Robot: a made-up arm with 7 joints.
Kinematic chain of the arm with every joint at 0, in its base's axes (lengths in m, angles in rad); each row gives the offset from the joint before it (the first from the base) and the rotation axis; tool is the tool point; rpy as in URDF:
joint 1: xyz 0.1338 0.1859 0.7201 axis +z
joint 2: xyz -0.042 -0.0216 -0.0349 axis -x
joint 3: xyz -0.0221 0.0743 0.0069 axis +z
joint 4: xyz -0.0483 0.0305 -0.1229 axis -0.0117 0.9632 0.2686
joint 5: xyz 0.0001 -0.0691 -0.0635 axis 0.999 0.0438 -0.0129
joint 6: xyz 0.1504 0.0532 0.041 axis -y
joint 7: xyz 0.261 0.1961 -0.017 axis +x
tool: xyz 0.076 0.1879 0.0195 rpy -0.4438 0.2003 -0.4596
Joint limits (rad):
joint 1: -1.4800..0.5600
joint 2: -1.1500..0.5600
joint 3: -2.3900..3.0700
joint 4: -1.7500..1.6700
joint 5: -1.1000..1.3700
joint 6: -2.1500..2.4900
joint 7: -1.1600..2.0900
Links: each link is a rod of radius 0.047 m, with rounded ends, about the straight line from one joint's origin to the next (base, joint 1, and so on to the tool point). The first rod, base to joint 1, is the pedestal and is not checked.
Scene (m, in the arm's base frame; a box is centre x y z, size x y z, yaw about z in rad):
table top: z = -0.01
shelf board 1: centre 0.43 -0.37 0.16 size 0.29 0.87 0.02 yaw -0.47
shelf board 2: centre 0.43 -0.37 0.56 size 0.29 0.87 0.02 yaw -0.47
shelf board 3: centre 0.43 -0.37 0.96 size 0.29 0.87 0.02 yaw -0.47
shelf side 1: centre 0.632 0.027 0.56 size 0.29 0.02 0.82 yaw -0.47
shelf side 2: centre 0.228 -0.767 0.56 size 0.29 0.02 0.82 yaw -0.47
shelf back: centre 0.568 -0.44 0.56 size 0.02 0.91 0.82 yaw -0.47
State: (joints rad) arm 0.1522 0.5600 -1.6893 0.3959 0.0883 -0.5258 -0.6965
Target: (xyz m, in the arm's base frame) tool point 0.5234 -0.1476 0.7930
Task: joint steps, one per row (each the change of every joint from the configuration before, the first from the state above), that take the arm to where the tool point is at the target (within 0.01 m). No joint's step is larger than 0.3 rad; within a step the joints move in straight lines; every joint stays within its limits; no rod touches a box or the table.
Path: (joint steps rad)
1: -0.2786 -0.0294 -0.1752 0.2622 -0.0954 0.1145 0.2826
2: -0.2785 -0.0295 -0.1751 0.2623 -0.0953 0.1145 0.2826
3: -0.2786 -0.0294 -0.1752 0.2622 -0.0954 0.1145 0.2826
4: -0.2786 -0.0294 -0.1752 0.2622 -0.0954 0.1145 0.2826
5: 0.0959 0.0168 0.1046 -0.2701 0.0051 -0.0452 -0.1373
6: 0.0958 0.0168 0.1046 -0.2702 0.0051 -0.0452 -0.1373
7: 0.0958 0.0168 0.1045 -0.2701 0.0051 -0.0452 -0.1373
8: 0.0958 0.0168 0.1046 -0.2702 0.0051 -0.0452 -0.1374
9: 0.0958 0.0169 0.1046 -0.2701 0.0051 -0.0452 -0.1373
10: 0.0958 0.0168 0.1046 -0.2702 0.0051 -0.0452 -0.1373
11: 0.0958 0.0168 0.1046 -0.2701 0.0051 -0.0452 -0.1374
12: 0.2353 0.0000 -0.0478 0.1499 0.1855 0.0825 0.0271
13: 0.2352 0.0000 -0.0478 0.1498 0.1854 0.0826 0.0270
14: 0.2353 0.0000 -0.0477 0.1499 0.1855 0.0825 0.0271

